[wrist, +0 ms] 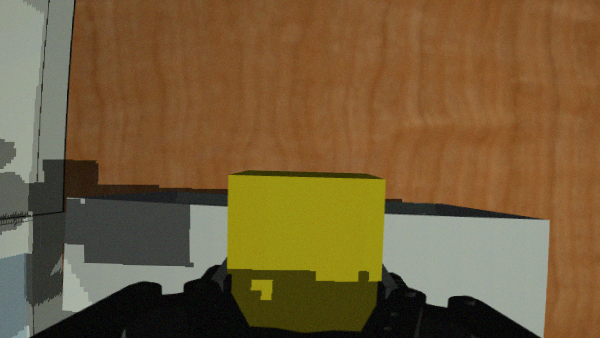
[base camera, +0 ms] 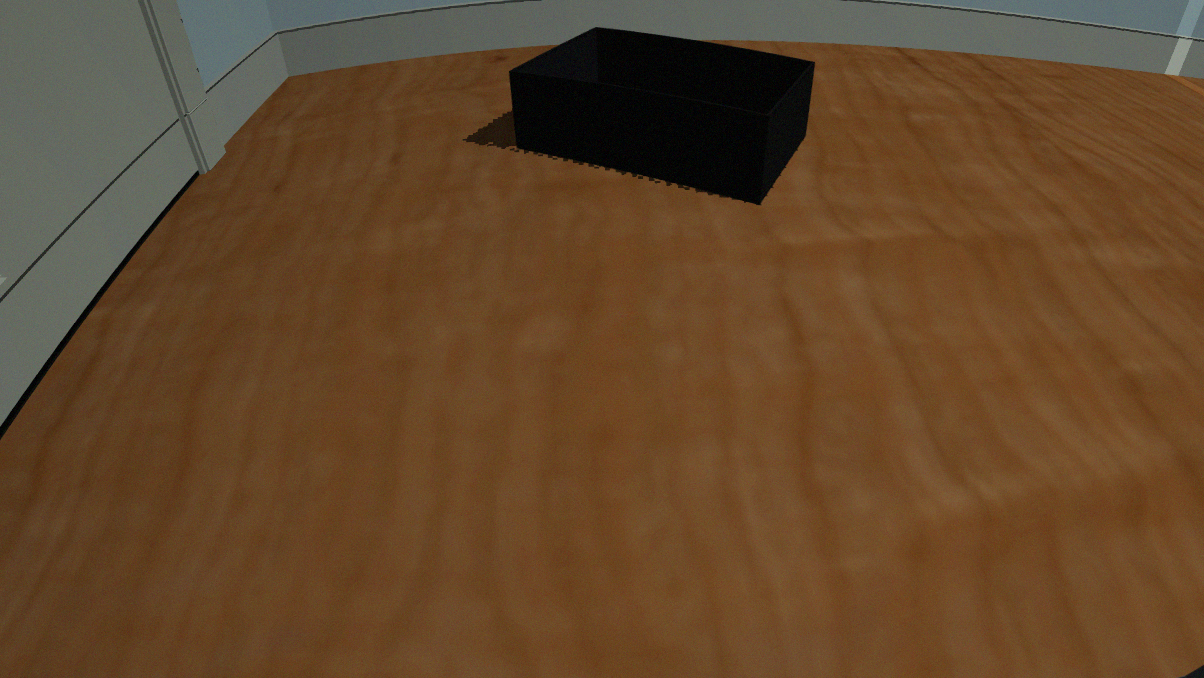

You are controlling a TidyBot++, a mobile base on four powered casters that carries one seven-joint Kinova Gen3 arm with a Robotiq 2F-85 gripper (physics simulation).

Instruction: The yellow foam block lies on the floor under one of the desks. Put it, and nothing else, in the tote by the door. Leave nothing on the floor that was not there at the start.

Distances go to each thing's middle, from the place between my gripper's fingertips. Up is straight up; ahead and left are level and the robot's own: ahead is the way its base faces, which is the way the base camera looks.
Now: hand 1 cm below the yellow foam block (wrist: 303, 247). The rest, counted from my hand: black tote (base camera: 723, 119) 71 cm ahead, 52 cm below, 9 cm to the right.
